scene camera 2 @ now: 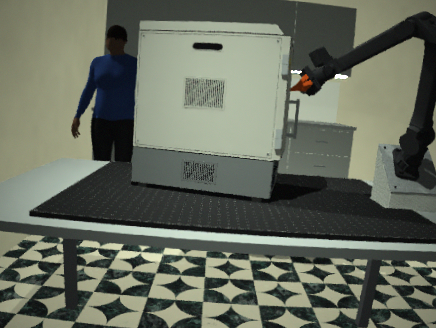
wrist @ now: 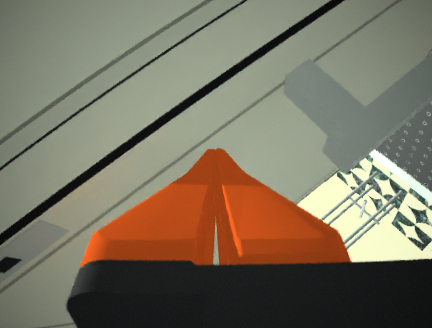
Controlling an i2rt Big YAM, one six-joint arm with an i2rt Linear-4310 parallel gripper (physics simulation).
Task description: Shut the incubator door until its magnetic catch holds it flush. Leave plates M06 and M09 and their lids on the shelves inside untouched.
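Frame: origin at the arm's base, x ahead, y left, z up, level; millimetres.
Seen in the pictures: gripper, fingertip midpoint: (scene camera 2: 290,89) (wrist: 215,162); arm's base, link origin: (scene camera 2: 404,165).
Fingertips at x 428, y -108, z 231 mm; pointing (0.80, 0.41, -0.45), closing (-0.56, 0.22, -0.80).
Note:
Pixels of each thing's top centre, then the offset from my fingertips to it. "spot": a spot on its surface instead. Level surfaces: height alone.
- white incubator, top centre: (scene camera 2: 222,30) dx +264, dy +80, dz +183 mm
- grey door handle, surface spot: (wrist: 325,102) spot: dx -17, dy -17, dz -41 mm
- black perforated mat, surface height: dz -364 mm
- table, surface height: dz -380 mm
The white incubator (scene camera 2: 207,120) stands with its side panel toward scene camera 2. Its door (scene camera 2: 286,112) (wrist: 270,135) shows nearly edge-on at the right in that view and lies close along the incubator's front. Whether it is fully flush I cannot tell. A dark straight seam crosses the wrist view. The grey door handle (scene camera 2: 298,117) (wrist: 325,102) sticks out from the door. My gripper (scene camera 2: 292,90) (wrist: 215,162) is shut and empty, its orange tips at the door's face, above the handle in the scene view. Contact is not clear. Plates M06 and M09 and their lids do not show.
The incubator stands on a black perforated mat (scene camera 2: 175,212) on the table (scene camera 2: 30,192). The arm's pale base block (scene camera 2: 385,180) is at the right. A person in blue (scene camera 2: 115,90) stands behind the table at the left. Grey cabinets (scene camera 2: 320,150) stand behind.

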